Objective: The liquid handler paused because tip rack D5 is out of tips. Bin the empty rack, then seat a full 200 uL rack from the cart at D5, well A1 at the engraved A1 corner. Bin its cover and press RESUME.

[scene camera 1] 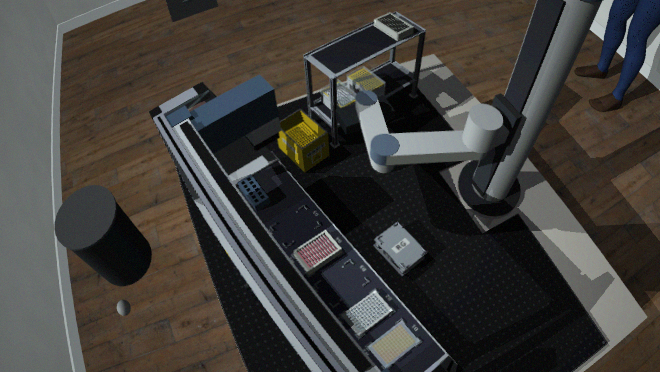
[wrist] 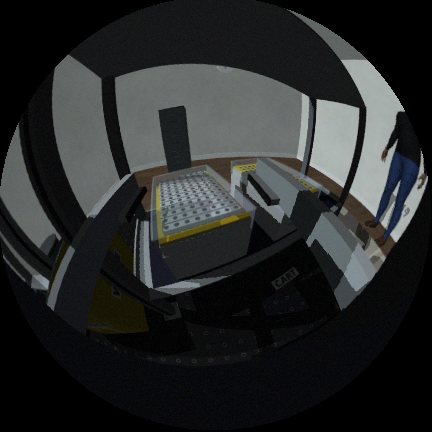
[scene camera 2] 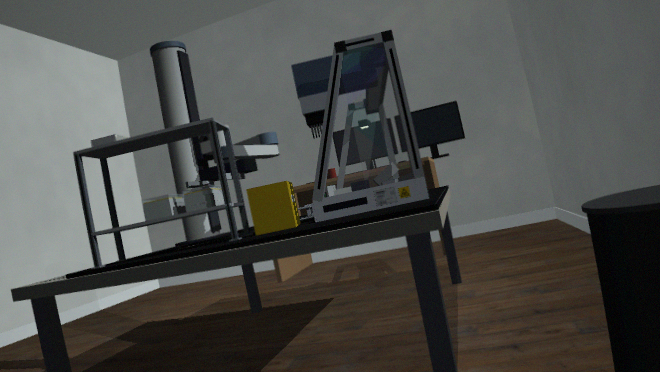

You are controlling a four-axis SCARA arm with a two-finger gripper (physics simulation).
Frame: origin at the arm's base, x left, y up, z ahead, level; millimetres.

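Seen in the pictures: gripper, fingertip midpoint: (scene camera 1: pixel 345 91) (wrist: pixel 194 171) (scene camera 2: pixel 203 180); arm's base, link origin: (scene camera 1: pixel 489 187).
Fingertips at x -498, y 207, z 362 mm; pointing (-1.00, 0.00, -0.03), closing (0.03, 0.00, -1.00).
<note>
Pixels of each thing's top centre, then the offset from my fingertips to it.
- clear cover, top centre: (wrist: pixel 189 190) (scene camera 2: pixel 203 189) (scene camera 1: pixel 340 93) dz +9, dx -22, dy -30 mm
- pale rack, top centre: (scene camera 2: pixel 113 139) (scene camera 1: pixel 393 22) dz -244, dx -82, dy +187 mm
- yellow tip rack, top centre: (scene camera 1: pixel 303 136) dz +194, dx +50, dy -103 mm
- yellow waste bin, top centre: (wrist: pixel 70 259) (scene camera 2: pixel 270 185) (scene camera 1: pixel 301 128) dz +198, dx +47, dy -59 mm
- red-filled plate, top centre: (scene camera 1: pixel 317 250) (scene camera 2: pixel 349 186) dz +335, dx +482, dy -105 mm
- white plate, top centre: (scene camera 1: pixel 367 312) dz +286, dx +726, dy -122 mm
- tan plate, top centre: (scene camera 1: pixel 394 343) dz +262, dx +847, dy -122 mm
- RG block, top centre: (scene camera 1: pixel 401 244) (scene camera 2: pixel 299 206) dz +84, dx +570, dy -138 mm
My gripper (wrist: pixel 194 171) is open, its fingers on either side of a tip rack with a yellow band and clear cover (wrist: pixel 202 247) (scene camera 1: pixel 341 95) (scene camera 2: pixel 202 198) on the cart's lower shelf. Nothing is held. A second covered rack, yellow-topped (scene camera 1: pixel 366 80) (scene camera 2: pixel 159 208) (wrist: pixel 245 169), stands to its right in the wrist view. A pale rack (scene camera 1: pixel 394 26) (scene camera 2: pixel 106 140) sits on the cart's top shelf. A yellow tip rack (scene camera 1: pixel 301 135) lies inside the yellow waste bin (scene camera 1: pixel 314 155) (scene camera 2: pixel 274 209) (wrist: pixel 120 310). Deck site D5 (scene camera 1: pixel 295 225) shows bare corner brackets. The A1 marks and RESUME are not legible.
The cart's posts (scene camera 1: pixel 333 112) (scene camera 2: pixel 223 175) (wrist: pixel 109 125) and top shelf frame the racks. A red-filled plate (scene camera 1: pixel 318 251), a white plate (scene camera 1: pixel 370 311) and a tan plate (scene camera 1: pixel 394 345) sit on the deck. The RG block (scene camera 1: pixel 401 248) lies beside the deck. A person stands beyond the table.
</note>
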